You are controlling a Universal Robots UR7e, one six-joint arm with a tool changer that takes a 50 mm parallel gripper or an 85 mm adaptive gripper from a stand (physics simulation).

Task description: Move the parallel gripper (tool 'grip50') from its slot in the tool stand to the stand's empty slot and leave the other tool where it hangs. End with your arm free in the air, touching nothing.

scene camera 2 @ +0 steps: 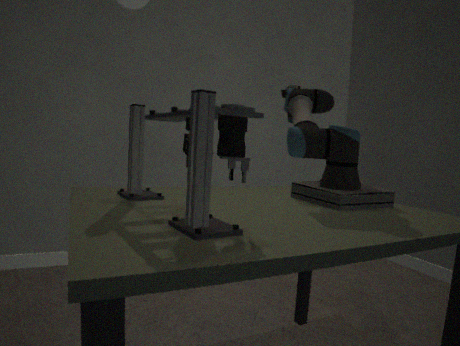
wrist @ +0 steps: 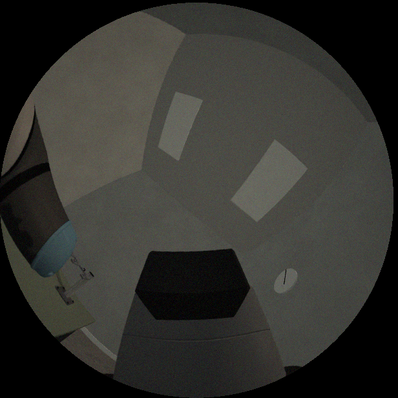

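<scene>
The tool stand has two upright posts and a raised rail. In the scene view a black tool with two thin grey fingers hangs from its near end; it looks like the parallel gripper. Another dark tool hangs mostly hidden behind the near post. The empty slot cannot be made out. The arm's wrist end is raised in the air right of the stand, apart from it, with no gripper visible on it. In the wrist view a black block shows at the bottom, without fingers; the stand is small at the lower left.
The arm's base stands on the table at the right. The stand's far post is at the left. The arm's own link fills the left of the wrist view. A round pale disc is on the wall.
</scene>
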